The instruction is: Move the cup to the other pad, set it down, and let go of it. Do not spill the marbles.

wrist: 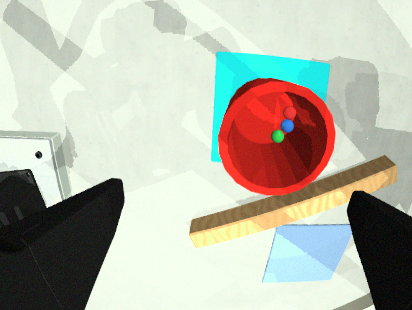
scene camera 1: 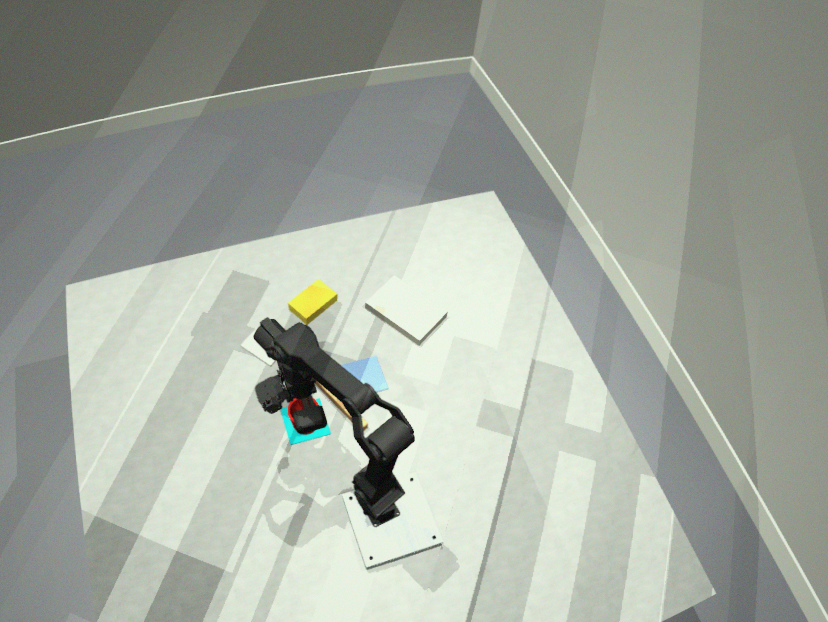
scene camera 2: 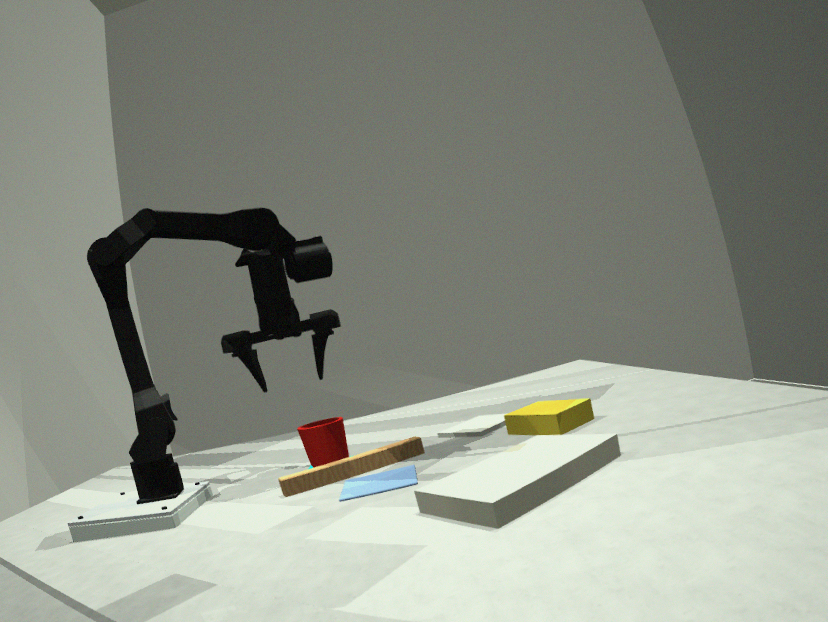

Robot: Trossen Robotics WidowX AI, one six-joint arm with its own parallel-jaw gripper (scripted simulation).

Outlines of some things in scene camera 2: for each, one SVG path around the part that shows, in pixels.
The gripper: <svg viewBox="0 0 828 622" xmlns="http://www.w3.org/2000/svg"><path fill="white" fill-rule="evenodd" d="M288 284L270 286L253 292L258 310L260 331L250 333L250 331L239 331L224 335L221 340L223 353L233 352L231 354L232 358L238 357L248 367L248 370L264 393L267 392L266 381L258 361L257 350L252 349L252 344L271 339L281 340L285 337L301 336L301 333L313 330L315 332L315 335L312 335L316 367L319 379L323 380L324 351L328 336L334 334L332 329L341 327L338 313L331 309L310 314L310 319L300 321L299 312L294 305L294 298L291 298Z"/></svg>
A cup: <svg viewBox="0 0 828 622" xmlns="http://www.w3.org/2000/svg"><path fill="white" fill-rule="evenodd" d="M343 417L334 417L318 422L314 421L298 427L299 435L313 468L349 457Z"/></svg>
